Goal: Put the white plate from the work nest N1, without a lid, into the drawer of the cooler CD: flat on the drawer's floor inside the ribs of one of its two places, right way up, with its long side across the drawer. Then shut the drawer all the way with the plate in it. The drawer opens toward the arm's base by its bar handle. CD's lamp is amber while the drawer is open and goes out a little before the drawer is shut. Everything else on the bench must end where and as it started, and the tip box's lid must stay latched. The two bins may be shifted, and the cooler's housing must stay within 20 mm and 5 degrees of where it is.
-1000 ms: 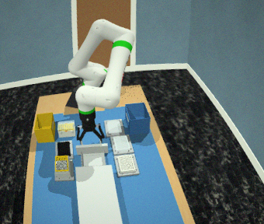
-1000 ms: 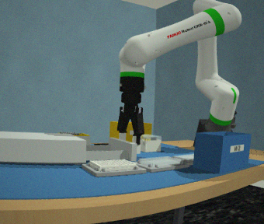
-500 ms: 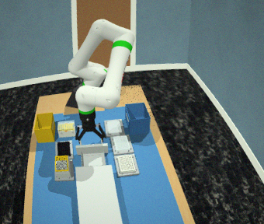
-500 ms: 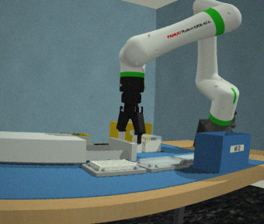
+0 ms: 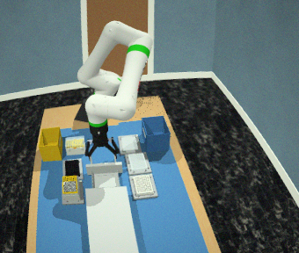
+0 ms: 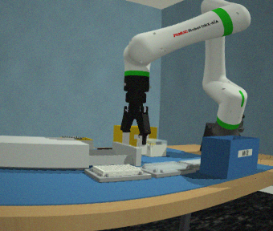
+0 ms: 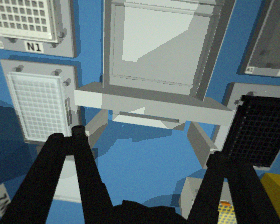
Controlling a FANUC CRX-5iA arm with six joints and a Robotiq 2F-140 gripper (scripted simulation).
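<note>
The white plate is 17 cm ahead of my hand, 18 cm to the left of it and 4 cm below it. Also, from my hand: drawer (13 cm ahead, 1 cm to the right, 3 cm below); black plate (2 cm behind, 19 cm to the right, 4 cm below); tip box (20 cm behind, 15 cm to the right, 2 cm below).
</note>
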